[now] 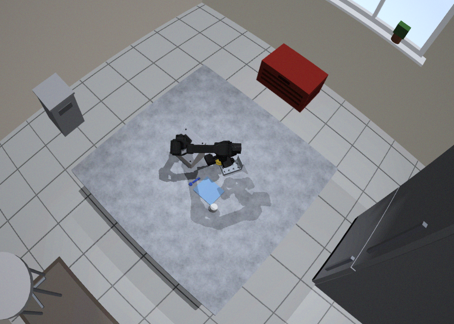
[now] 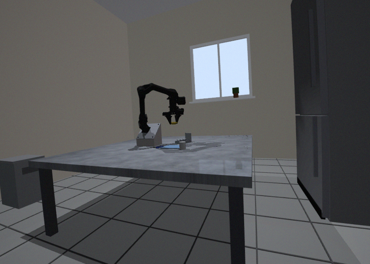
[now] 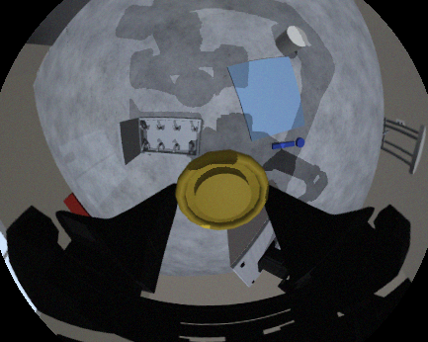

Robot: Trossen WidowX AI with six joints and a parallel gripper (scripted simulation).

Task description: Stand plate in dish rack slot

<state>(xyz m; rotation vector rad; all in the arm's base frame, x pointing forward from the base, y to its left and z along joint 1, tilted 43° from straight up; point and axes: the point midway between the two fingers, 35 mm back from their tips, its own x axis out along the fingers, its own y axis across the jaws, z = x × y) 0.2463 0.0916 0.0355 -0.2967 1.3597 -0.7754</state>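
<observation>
My gripper tip is now 15 cm above the grey dish rack, 9 cm to the right of it and 4 cm short of it. The rest, counted from my gripper tip: white cup (19 cm to the right, 16 cm ahead, 14 cm below); yellow plate (1 cm above); blue mat (17 cm below, 13 cm to the right, 6 cm ahead).
</observation>
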